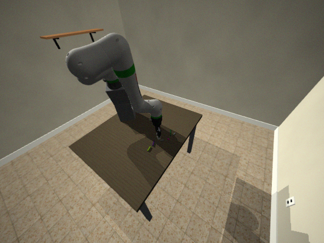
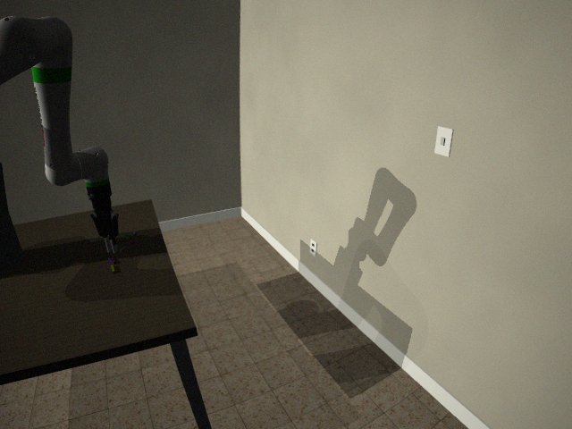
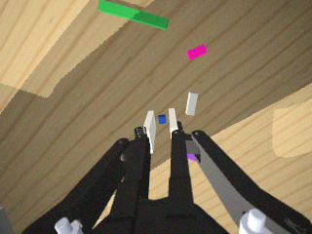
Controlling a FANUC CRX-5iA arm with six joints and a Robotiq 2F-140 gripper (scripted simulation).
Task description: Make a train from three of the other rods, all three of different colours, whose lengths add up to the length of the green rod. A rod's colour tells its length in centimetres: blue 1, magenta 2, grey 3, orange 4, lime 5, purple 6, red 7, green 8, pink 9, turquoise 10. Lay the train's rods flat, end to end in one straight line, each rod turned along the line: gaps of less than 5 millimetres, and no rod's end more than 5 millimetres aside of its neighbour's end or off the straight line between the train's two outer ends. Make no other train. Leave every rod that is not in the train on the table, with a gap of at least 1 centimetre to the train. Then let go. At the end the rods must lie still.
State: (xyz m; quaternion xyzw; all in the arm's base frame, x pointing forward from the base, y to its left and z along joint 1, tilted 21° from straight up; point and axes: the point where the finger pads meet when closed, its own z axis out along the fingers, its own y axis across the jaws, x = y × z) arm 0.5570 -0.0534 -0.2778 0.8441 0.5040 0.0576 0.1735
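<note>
My gripper is now 30 mm above the blue rod. Also, from my hand: magenta rod (90 mm ahead, 40 mm to the left, 30 mm below); then green rod (120 mm to the left, 50 mm ahead, 30 mm below); then purple rod (80 mm to the right, 30 mm below).
</note>
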